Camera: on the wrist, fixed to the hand. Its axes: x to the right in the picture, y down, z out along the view.
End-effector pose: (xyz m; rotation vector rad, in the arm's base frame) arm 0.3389 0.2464 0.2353 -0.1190 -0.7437 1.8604
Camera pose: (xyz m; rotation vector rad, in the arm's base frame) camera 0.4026 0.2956 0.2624 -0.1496 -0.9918 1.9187
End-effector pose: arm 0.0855 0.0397 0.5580 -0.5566 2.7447 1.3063
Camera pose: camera 0.0930 -0.0318 0.5128 -0.3297 2.6155 1.5414
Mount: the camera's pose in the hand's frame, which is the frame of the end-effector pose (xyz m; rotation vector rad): 0.0233 -0.0774 -0.0261 -0.1624 -0.1247 0.1056
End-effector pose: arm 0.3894 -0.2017 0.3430 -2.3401 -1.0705 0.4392
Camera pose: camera 0.3705 -0.1498 0.4075 -2.5500 -1.0786 0.5632
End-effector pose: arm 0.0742 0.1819 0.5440 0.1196 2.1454 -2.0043
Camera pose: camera 0.0338 0.2001 0.6165 0.0791 2.1646 -1.7259
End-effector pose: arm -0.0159 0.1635 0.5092 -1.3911 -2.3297 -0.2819
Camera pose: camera -0.0871 0.1349 0.5457 -1.6473 -2.3669 -0.3698
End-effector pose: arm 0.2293 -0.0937 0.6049 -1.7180 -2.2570 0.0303
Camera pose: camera 0.1577 -0.0979 0.6504 -1.9691 -2.3104 -0.0243
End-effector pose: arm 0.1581 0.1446 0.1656 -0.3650 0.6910 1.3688
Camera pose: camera 0.2282 0.1319 0.1193 -0.3725 0.5033 1.5396
